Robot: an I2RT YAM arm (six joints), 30 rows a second.
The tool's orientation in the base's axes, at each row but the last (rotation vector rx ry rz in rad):
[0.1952, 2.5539, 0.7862]
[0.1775, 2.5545, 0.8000]
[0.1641, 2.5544, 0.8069]
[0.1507, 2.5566, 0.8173]
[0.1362, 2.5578, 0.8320]
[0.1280, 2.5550, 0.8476]
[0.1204, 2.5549, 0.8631]
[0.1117, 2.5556, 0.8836]
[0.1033, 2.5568, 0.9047]
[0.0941, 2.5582, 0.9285]
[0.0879, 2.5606, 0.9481]
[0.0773, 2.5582, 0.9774]
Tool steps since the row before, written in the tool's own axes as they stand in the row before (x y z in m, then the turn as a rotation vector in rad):
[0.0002, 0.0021, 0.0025, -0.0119, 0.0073, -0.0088]
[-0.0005, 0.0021, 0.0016, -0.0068, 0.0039, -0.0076]
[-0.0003, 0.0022, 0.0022, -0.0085, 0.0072, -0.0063]
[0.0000, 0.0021, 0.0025, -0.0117, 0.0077, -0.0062]
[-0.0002, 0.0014, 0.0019, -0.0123, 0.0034, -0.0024]
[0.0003, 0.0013, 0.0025, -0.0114, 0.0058, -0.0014]
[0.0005, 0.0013, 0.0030, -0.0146, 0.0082, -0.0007]
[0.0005, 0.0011, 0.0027, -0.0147, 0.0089, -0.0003]
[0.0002, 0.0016, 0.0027, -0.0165, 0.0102, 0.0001]
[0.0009, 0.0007, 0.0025, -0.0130, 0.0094, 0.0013]
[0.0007, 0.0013, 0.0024, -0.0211, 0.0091, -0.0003]
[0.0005, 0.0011, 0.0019, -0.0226, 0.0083, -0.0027]
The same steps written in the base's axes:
[0.0010, 0.0030, -0.0007, 0.0064, -0.0015, 0.0151]
[0.0012, 0.0024, 0.0002, 0.0025, -0.0024, 0.0104]
[0.0012, 0.0029, -0.0002, 0.0045, 0.0006, 0.0120]
[0.0011, 0.0030, -0.0006, 0.0074, 0.0003, 0.0134]
[0.0010, 0.0021, -0.0005, 0.0098, -0.0013, 0.0084]
[0.0008, 0.0025, -0.0011, 0.0093, 0.0014, 0.0088]
[0.0008, 0.0028, -0.0015, 0.0124, 0.0030, 0.0109]
[0.0006, 0.0025, -0.0014, 0.0126, 0.0038, 0.0111]
[0.0008, 0.0029, -0.0010, 0.0143, 0.0047, 0.0123]
[0.0001, 0.0022, -0.0016, 0.0117, 0.0055, 0.0097]
[0.0002, 0.0026, -0.0011, 0.0185, 0.0027, 0.0134]
[0.0002, 0.0021, -0.0007, 0.0190, 0.0003, 0.0150]

